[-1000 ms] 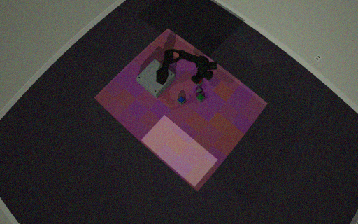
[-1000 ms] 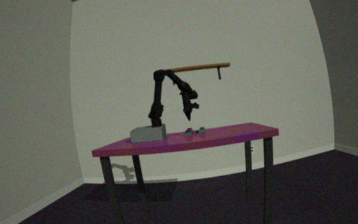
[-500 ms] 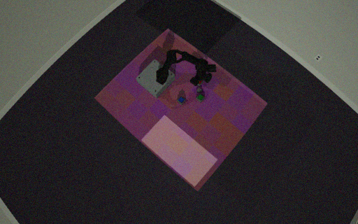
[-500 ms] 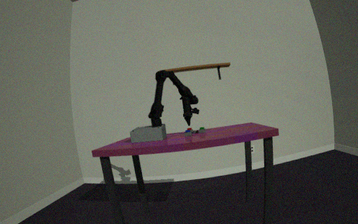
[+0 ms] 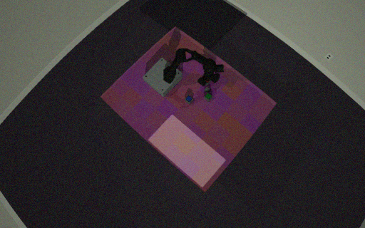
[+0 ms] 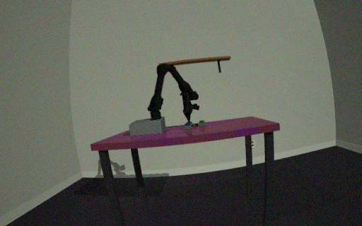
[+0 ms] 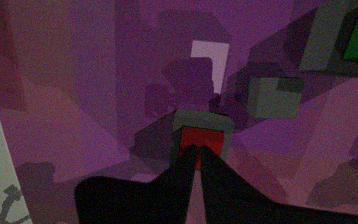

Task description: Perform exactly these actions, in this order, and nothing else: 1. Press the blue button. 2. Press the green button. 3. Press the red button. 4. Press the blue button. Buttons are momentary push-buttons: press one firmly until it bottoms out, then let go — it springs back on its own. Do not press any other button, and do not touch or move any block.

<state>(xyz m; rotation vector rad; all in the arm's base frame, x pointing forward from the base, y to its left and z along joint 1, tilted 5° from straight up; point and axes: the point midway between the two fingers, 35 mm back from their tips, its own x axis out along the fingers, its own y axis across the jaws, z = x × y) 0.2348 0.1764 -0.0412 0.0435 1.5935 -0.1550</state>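
Right now the blue button is 21 cm to the right of my gripper tip and 3 cm behind it. The rest, counted from my gripper tip: green button: 11 cm to the right, 8 cm ahead.
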